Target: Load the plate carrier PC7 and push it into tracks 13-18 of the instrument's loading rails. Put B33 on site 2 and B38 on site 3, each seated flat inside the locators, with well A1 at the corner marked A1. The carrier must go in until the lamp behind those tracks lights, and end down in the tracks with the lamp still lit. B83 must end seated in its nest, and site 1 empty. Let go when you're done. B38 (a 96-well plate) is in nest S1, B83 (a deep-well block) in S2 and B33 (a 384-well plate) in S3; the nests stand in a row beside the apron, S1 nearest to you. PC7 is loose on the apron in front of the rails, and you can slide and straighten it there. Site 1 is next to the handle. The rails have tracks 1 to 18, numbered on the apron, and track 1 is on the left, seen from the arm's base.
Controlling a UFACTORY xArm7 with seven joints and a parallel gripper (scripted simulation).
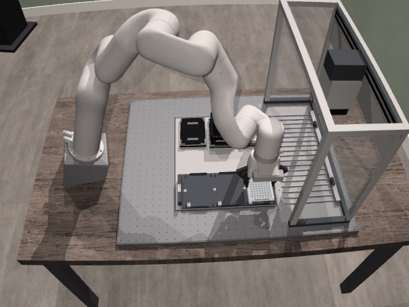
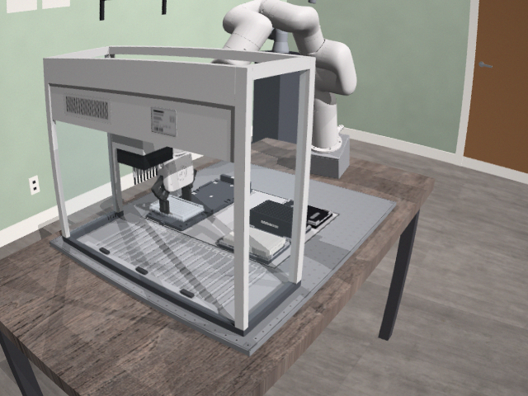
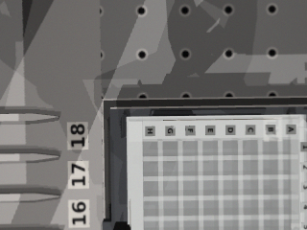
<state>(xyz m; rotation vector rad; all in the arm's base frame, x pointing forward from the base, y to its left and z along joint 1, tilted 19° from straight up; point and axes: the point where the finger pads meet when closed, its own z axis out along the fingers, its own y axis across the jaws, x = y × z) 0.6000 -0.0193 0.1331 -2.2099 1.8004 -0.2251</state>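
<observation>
Right now the cream 384-well plate B33 is 50 mm behind my hand, 250 mm to the left of it and 20 mm below it. Also, from my hand: 96-well plate B38: 10 mm below; nest S3: 50 mm behind, 250 mm to the left, 40 mm below; dark carrier PC7: 110 mm behind, 20 mm to the right, 30 mm below.
</observation>
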